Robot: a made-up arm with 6 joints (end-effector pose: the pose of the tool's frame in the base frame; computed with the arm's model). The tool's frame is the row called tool.
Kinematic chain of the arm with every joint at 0, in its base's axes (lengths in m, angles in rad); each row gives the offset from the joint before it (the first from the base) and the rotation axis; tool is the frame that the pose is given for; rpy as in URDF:
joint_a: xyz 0 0 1 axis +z
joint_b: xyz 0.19 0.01 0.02 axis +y
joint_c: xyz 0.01 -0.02 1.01 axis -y
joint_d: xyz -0.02 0 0.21 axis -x
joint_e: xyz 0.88 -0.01 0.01 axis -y
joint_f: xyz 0.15 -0.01 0 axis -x
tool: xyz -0.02 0 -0.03 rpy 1.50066 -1.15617 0.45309
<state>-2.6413 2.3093 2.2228 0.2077 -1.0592 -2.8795</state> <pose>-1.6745 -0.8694 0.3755 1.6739 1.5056 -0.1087</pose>
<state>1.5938 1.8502 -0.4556 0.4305 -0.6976 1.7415</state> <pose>0.0694 0.6383 -0.0947 1.0822 -2.4193 0.2463</pose>
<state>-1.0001 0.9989 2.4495 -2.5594 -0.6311 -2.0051</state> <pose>0.4999 -0.7509 2.5549 -1.5997 -0.4179 0.1770</pose>
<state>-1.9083 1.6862 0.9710 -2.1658 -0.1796 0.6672</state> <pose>-0.6444 -1.9623 0.3985 -0.3683 3.0357 0.3174</pose>
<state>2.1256 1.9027 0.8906 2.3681 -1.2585 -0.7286</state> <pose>-0.8990 1.6295 0.0935 -0.6540 0.2926 2.3615</pose>
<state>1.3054 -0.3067 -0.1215 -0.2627 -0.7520 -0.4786</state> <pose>0.1992 0.7691 2.2700 2.5020 0.9572 0.9533</pose>
